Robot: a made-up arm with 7 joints. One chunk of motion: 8 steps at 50 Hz.
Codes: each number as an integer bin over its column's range. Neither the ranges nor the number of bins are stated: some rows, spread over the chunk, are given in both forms.
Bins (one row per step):
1: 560 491 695 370 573 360
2: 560 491 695 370 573 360
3: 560 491 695 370 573 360
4: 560 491 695 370 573 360
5: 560 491 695 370 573 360
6: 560 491 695 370 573 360
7: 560 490 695 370 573 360
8: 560 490 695 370 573 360
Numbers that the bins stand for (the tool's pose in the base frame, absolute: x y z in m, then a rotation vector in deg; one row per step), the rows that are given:
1: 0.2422 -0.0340 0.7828 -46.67 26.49 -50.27
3: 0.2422 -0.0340 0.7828 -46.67 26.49 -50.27
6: 0.2422 -0.0340 0.7828 -46.67 26.49 -50.27
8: 0.2422 -0.0380 0.7828 -46.67 26.49 -50.27
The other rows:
2: 0.2422 -0.0340 0.7828 -46.67 26.49 -50.27
4: 0.2422 -0.0340 0.7828 -46.67 26.49 -50.27
5: 0.2422 -0.0340 0.7828 -46.67 26.49 -50.27
7: 0.2422 -0.0380 0.7828 -46.67 26.49 -50.27

